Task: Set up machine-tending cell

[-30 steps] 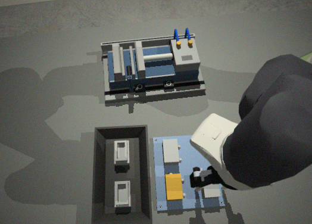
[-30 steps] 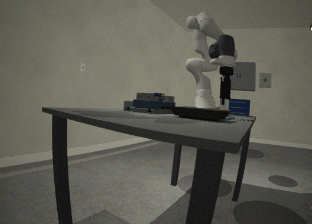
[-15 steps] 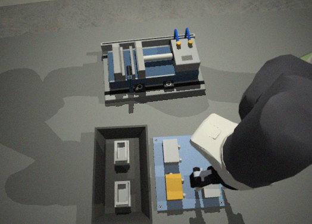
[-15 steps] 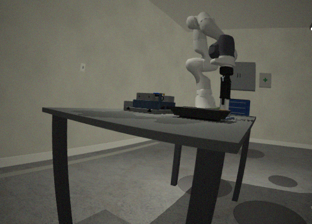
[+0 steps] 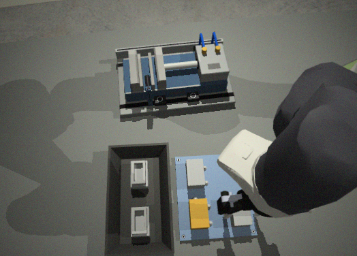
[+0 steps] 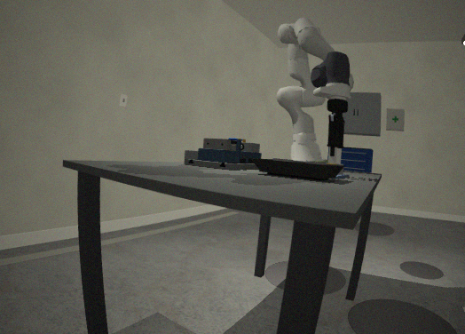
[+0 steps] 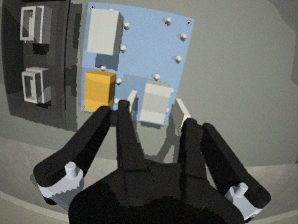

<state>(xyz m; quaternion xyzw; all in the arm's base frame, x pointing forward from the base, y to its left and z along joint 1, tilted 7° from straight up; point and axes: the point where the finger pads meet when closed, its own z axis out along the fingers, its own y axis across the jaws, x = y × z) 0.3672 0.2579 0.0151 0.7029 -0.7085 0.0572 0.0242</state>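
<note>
Now: the work stop 190 mm ahead of my hand, 310 mm to the right of it and 30 mm above it. Round my hand: hose block: 20 mm ahead, 360 mm to the right, 10 mm above; brass blank: 90 mm ahead, 40 mm below; vise: 120 mm ahead, 360 mm to the right, 20 mm below.
</note>
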